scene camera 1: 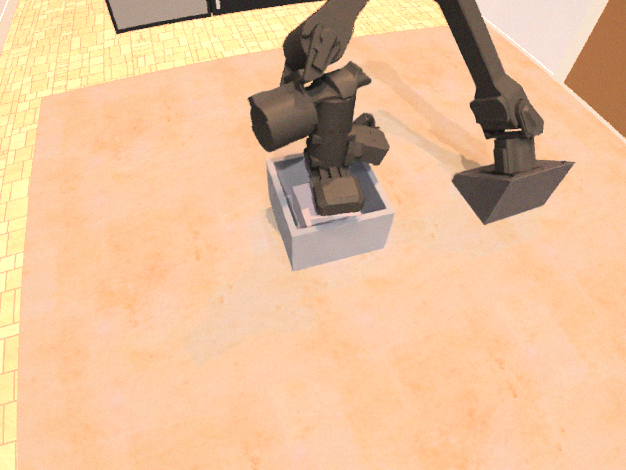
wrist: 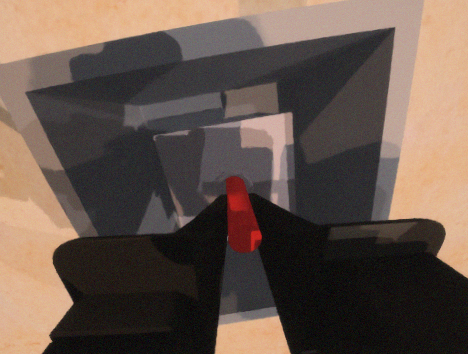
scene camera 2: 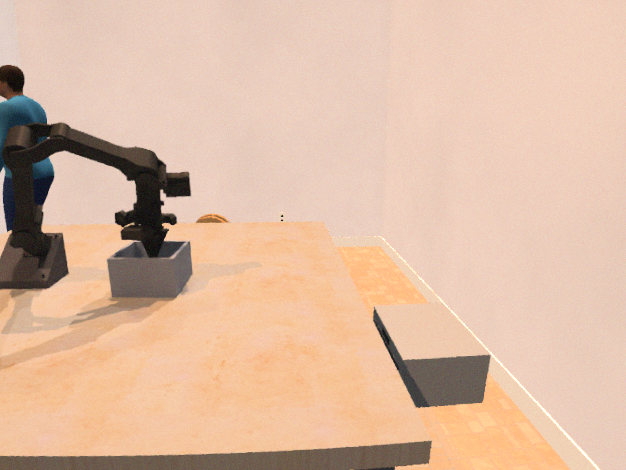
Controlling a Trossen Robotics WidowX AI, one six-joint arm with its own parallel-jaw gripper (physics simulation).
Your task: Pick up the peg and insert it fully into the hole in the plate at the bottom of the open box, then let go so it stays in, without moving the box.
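Pixels of known places: gripper, between the fingertips: point(wrist: 237, 200); arm's base, origin of its link: point(scene camera 1: 516, 171) point(scene camera 2: 38, 246).
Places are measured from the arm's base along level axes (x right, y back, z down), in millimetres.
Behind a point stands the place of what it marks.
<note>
The red peg point(wrist: 243, 222) {x 57, y -323, z -20 mm} is held between the fingers of my gripper point(wrist: 237, 200) {x 59, y -334, z 18 mm} point(scene camera 2: 153, 252) {x 59, y -334, z 18 mm}, which is shut on it. In the wrist view the peg's far end overlaps a faint round outline on the light plate point(wrist: 265, 130) {x 32, y -295, z 33 mm} point(scene camera 1: 302, 196) {x 81, y -364, z 33 mm}. The fingers hide part of the plate, and I cannot tell how deep the peg's end is. The open grey box point(scene camera 1: 339, 241) {x -20, y -339, z 34 mm} point(scene camera 2: 144, 278) {x 140, y -334, z 42 mm} point(wrist: 407, 55) {x -18, y -273, z -7 mm} stands upright around the plate. In scene camera 2 the fingertips reach down inside its rim. The peg does not show in either scene view.
The box stands on the table point(scene camera 1: 353, 364) {x -188, y -378, z 91 mm} point(scene camera 2: 262, 384) {x 497, y -630, z 90 mm}, its walls close around the fingers. The arm's base point(scene camera 1: 515, 194) {x -35, y -21, z 16 mm} point(scene camera 2: 35, 263) {x 40, y -10, z 35 mm} stands beside the box. A grey block-shaped object point(scene camera 2: 439, 333) is past the table's right edge in scene camera 2. A person point(scene camera 2: 25, 116) stands behind the arm.
</note>
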